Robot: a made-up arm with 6 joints. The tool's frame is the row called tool.
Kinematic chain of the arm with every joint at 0, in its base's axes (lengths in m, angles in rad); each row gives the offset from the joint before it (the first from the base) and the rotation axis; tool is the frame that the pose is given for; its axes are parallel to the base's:
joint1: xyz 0 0 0.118 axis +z
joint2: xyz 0 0.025 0 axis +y
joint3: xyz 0 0 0.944 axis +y
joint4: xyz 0 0 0.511 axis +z
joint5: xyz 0 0 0 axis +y
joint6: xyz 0 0 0.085 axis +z
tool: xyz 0 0 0
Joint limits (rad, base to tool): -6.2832..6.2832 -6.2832..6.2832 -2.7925..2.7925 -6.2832..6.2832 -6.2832..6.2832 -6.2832..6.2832
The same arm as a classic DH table. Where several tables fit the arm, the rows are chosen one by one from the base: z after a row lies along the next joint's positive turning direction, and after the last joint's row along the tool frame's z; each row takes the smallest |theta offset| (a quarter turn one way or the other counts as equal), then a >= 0, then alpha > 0; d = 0 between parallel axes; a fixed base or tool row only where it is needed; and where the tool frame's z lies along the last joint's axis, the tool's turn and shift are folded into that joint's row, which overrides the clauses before.
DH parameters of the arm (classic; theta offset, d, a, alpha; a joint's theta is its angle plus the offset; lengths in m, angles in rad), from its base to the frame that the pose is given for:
joint1: 0 0.118 0 -1.5708
joint2: -1.5708 0 0.944 0
joint3: 1.5708 0.025 0 1.5708
joint4: 0 0.511 0 -1.5708
joint5: 0 0 0 1.5708
joint6: 0 0.085 0 0
Joint limits (rad, base to tool): -6.2832..6.2832 -6.2832..6.2832 -2.7925..2.7925 -6.2832..6.2832 -6.2832..6.2832 -6.2832..6.2832

